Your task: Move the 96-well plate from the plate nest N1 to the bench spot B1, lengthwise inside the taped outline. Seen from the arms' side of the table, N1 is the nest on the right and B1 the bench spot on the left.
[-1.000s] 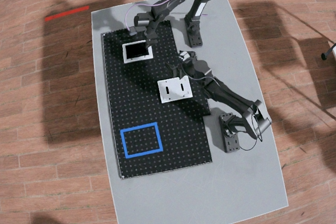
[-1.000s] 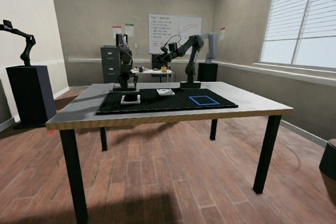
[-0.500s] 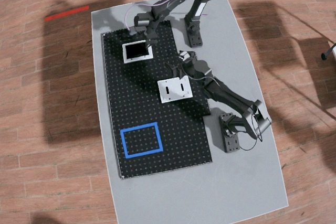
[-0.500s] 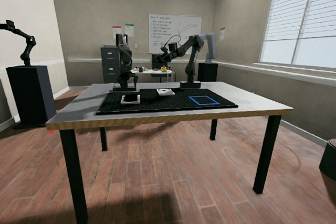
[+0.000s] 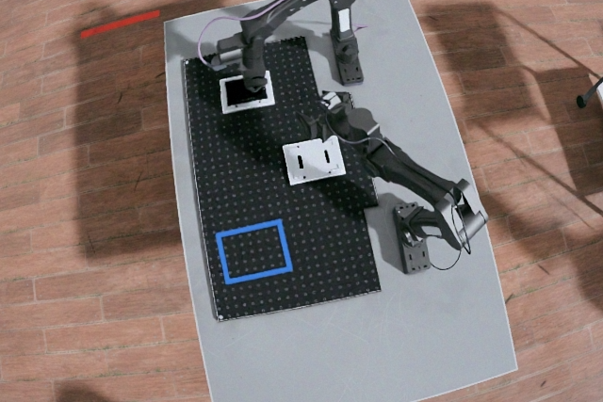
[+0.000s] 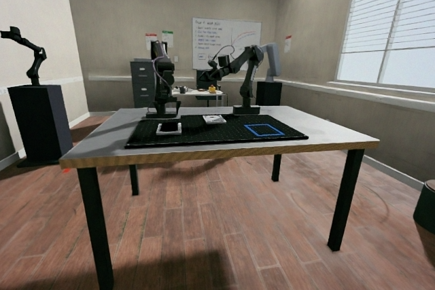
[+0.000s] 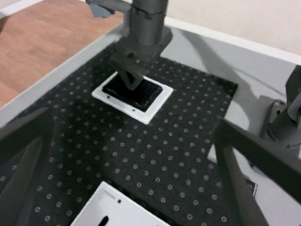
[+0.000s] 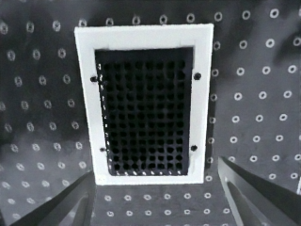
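Now: right hand 6 cm above the black 96-well plate and 2 cm short of it.
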